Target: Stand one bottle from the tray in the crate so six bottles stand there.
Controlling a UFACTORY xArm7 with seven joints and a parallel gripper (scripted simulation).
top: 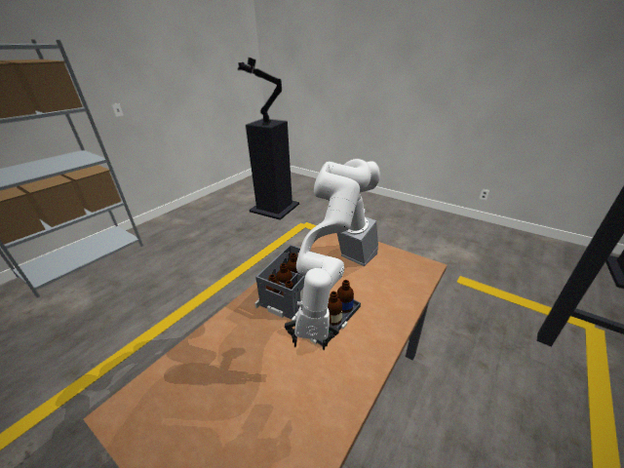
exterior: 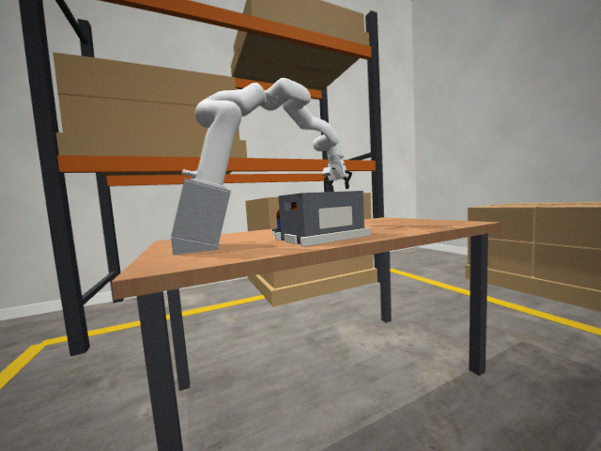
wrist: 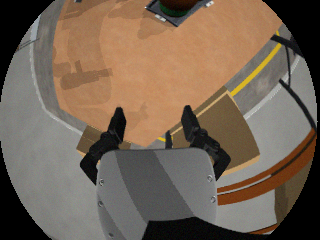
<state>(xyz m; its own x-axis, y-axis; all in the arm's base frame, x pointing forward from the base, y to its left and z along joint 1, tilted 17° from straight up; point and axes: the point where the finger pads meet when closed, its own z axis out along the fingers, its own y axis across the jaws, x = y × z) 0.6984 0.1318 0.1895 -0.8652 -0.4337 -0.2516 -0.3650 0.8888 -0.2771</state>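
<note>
The bottle lies 29 cm behind my hand, 12 cm below it and 4 cm to the right of it. Round my hand: crate: 35 cm behind, 28 cm to the right, 12 cm below; dark tray: 29 cm behind, 19 cm below, 4 cm to the right.
</note>
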